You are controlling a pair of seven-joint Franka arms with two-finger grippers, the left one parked.
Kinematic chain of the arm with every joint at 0, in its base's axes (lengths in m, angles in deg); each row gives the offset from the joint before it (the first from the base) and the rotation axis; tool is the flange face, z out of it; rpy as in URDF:
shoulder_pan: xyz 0 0 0.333 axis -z
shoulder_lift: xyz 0 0 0 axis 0.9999 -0.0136 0
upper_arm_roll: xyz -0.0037 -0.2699 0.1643 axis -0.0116 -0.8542 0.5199
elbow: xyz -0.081 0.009 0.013 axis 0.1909 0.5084 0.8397
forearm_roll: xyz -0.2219 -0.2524 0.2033 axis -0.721 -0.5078 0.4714
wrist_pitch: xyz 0 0 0 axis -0.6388 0.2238 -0.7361
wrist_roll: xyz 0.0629 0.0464 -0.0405 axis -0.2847 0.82 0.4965
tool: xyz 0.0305 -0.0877 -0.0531 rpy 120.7 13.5 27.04
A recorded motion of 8 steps. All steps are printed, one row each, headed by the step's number.
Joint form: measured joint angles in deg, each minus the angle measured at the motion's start. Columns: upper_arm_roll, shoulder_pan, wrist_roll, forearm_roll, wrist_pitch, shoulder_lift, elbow.
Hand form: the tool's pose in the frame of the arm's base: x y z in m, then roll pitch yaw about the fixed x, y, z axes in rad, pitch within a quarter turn. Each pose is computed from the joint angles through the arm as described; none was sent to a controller.
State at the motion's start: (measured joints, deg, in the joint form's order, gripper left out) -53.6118 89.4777 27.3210 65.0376 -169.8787 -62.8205 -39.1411
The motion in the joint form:
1: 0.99 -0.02 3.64 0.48 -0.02 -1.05 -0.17
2: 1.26 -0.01 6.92 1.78 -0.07 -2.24 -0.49
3: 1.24 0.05 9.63 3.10 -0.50 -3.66 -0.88
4: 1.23 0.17 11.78 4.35 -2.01 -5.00 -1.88
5: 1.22 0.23 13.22 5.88 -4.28 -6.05 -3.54
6: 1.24 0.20 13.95 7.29 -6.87 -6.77 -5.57
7: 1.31 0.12 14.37 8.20 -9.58 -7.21 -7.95
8: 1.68 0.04 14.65 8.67 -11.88 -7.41 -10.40
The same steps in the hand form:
1: 0.4953 0.2668 0.6051 -2.8190 0.0789 0.7499
2: 0.4983 0.2712 0.5932 -2.7767 0.0714 0.8108
3: 0.5043 0.2731 0.5791 -2.7340 0.0617 0.8528
4: 0.5114 0.2748 0.5619 -2.6976 0.0466 0.8764
5: 0.5169 0.2777 0.5428 -2.6628 0.0302 0.8824
6: 0.5201 0.2812 0.5238 -2.6352 0.0184 0.8750
7: 0.5210 0.2842 0.5043 -2.6185 0.0142 0.8637
8: 0.5182 0.2885 0.4859 -2.6085 0.0180 0.8596

